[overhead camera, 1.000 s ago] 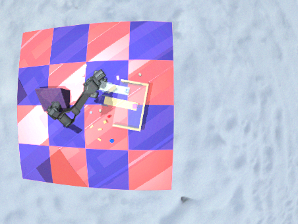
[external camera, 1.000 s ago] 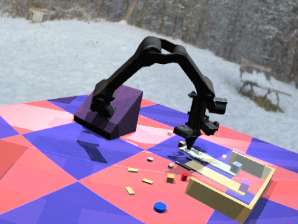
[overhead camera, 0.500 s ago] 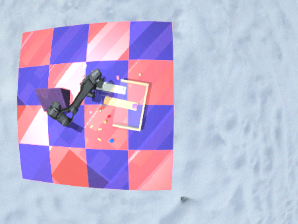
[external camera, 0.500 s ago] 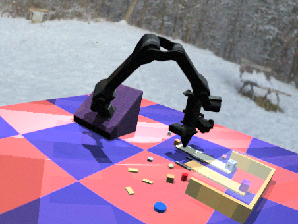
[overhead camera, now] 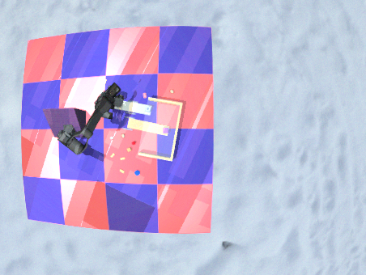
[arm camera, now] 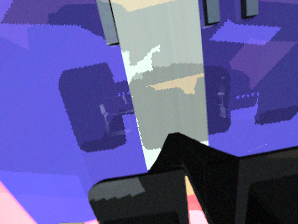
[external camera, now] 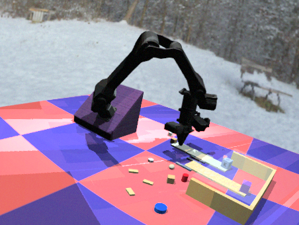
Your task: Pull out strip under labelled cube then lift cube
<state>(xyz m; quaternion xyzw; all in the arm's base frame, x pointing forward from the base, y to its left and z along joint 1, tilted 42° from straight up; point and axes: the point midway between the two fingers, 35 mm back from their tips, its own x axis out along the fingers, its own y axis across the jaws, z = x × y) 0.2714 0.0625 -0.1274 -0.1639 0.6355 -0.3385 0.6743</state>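
Right now the labelled cube is 21 cm ahead of my gripper tip, 5 cm to the right of it and 2 cm above it. Also, from my gripper tip: blue disc (12 cm ahead, 41 cm to the right); pink block (19 cm ahead, 4 cm to the left).
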